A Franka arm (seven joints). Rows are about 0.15 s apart.
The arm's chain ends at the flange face. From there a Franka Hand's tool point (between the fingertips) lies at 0.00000 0.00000 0.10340 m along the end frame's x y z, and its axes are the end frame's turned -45 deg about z.
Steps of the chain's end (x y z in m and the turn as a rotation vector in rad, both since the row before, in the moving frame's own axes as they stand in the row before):
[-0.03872 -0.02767 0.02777 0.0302 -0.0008 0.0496]
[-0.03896 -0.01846 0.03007 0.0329 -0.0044 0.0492]
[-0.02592 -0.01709 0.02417 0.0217 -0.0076 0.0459]
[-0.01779 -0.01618 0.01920 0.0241 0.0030 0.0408]
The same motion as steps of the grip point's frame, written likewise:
[-0.00561 -0.04916 0.02772 0.0219 0.0208 0.0496]
[-0.01235 -0.04328 0.03001 0.0264 0.0202 0.0492]
[-0.00516 -0.03253 0.02414 0.0207 0.0100 0.0459]
[0.00087 -0.02552 0.01917 0.0149 0.0192 0.0408]

